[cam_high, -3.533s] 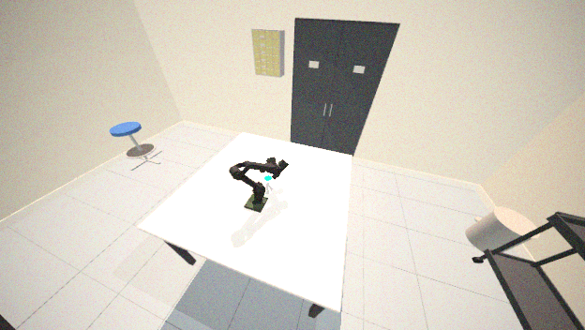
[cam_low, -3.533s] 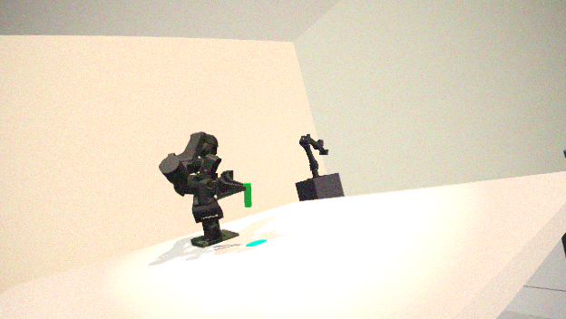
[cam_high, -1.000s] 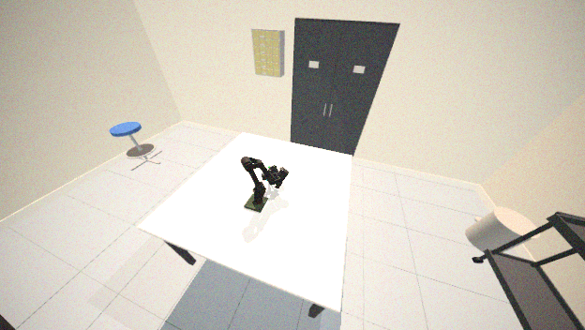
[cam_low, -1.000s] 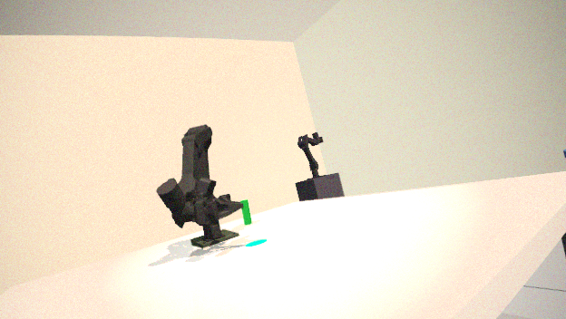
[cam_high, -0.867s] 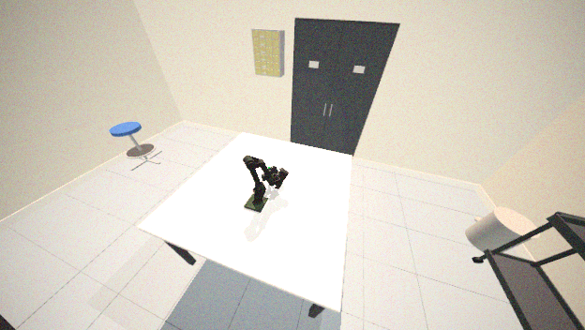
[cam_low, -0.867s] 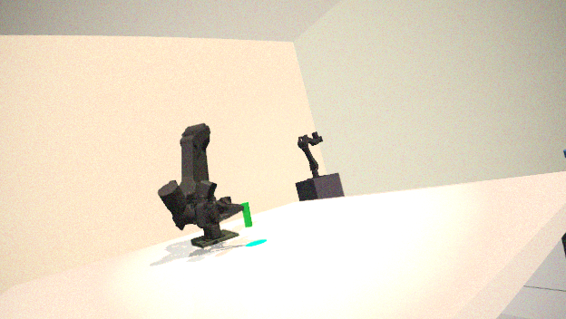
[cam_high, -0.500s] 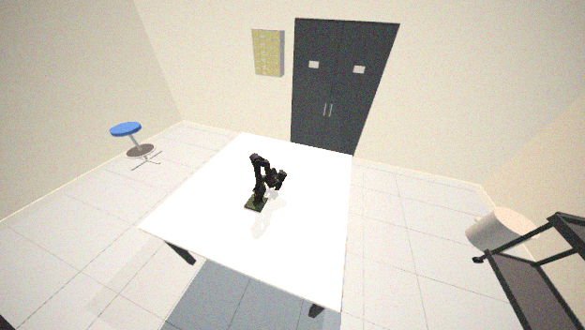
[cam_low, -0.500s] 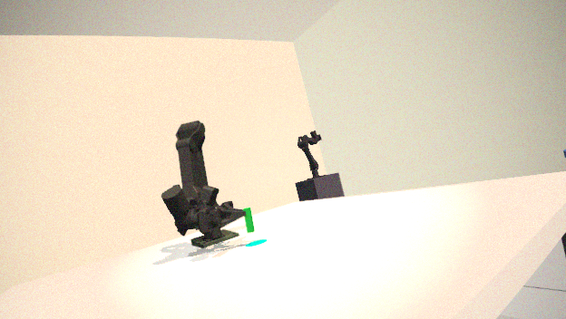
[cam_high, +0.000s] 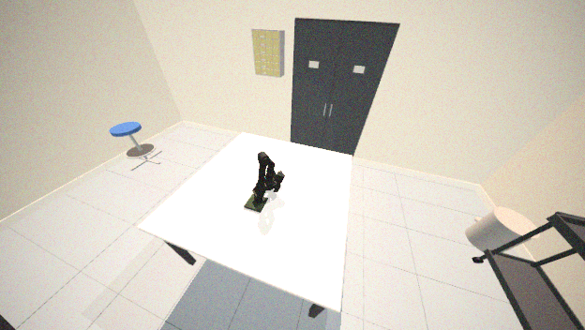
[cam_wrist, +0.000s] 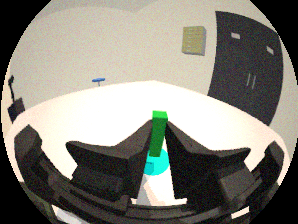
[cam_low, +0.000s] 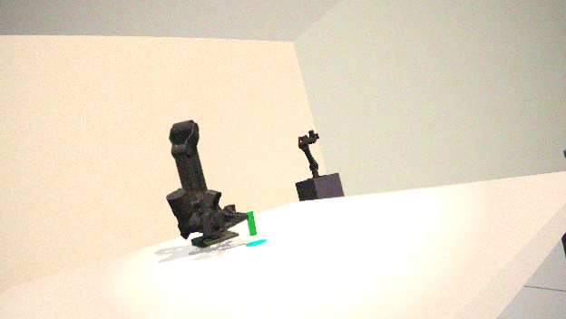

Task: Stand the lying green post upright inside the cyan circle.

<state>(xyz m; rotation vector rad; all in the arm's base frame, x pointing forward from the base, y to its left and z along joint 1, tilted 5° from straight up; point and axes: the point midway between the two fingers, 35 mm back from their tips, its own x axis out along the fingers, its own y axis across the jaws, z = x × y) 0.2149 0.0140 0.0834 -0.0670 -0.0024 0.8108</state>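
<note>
The cyan circle is 8 cm below my gripper tip. Also, from my gripper tip: green post 2 cm below.
</note>
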